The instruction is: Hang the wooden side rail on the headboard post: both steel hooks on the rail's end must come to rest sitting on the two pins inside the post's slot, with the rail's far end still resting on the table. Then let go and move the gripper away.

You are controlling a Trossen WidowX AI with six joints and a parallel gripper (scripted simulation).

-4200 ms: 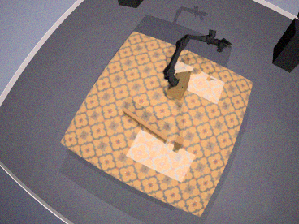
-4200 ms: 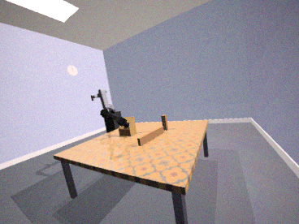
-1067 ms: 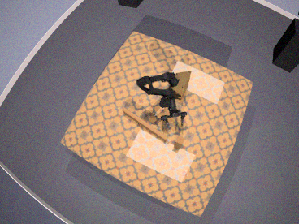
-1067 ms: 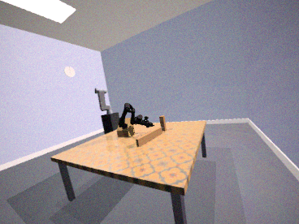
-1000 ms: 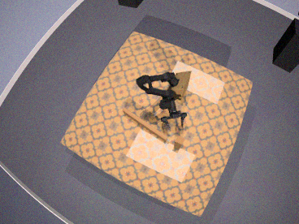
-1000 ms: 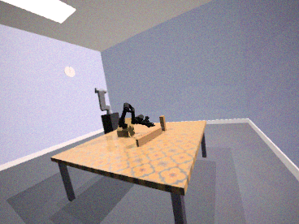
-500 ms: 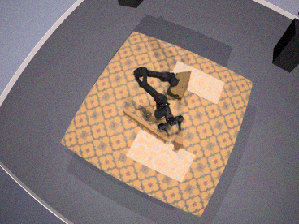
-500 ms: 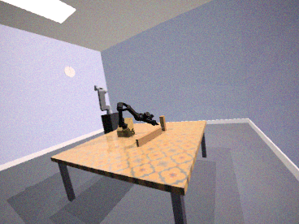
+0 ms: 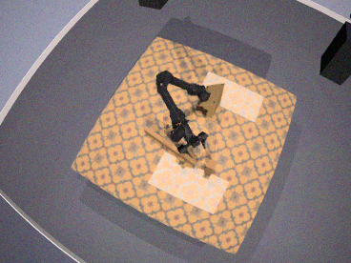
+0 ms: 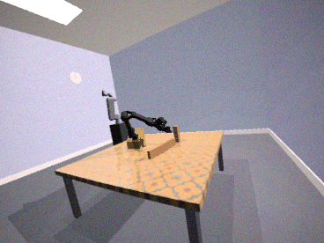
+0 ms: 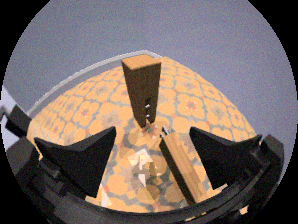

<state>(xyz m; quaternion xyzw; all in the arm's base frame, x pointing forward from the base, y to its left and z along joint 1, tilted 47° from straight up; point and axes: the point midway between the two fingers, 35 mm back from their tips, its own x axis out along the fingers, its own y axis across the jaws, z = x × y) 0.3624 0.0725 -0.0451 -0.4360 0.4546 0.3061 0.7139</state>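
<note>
Now: gripper tip 9 cm to the right of the headboard post, 5 cm above it and 4 cm short of it.
</note>
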